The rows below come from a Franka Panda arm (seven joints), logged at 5 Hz.
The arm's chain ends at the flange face. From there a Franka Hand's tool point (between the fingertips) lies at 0.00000 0.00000 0.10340 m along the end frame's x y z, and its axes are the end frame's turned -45 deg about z.
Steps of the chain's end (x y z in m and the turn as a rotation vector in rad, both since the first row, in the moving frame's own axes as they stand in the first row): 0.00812, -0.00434, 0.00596, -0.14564, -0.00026, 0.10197; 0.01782, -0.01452, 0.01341, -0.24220, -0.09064, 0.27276; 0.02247, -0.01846, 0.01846, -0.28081, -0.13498, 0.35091; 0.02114, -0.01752, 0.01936, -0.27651, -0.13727, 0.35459; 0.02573, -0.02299, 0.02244, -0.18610, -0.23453, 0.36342
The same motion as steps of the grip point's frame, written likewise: -0.00234, 0.01270, 0.00487, -0.10280, -0.10317, 0.10197; -0.00239, 0.00988, 0.00999, -0.10717, -0.23535, 0.27276; -0.00219, 0.00787, 0.01353, -0.10312, -0.29401, 0.35091; -0.00359, 0.00710, 0.01452, -0.09846, -0.29259, 0.35459; 0.00545, -0.00696, 0.01789, 0.03425, -0.29743, 0.36342
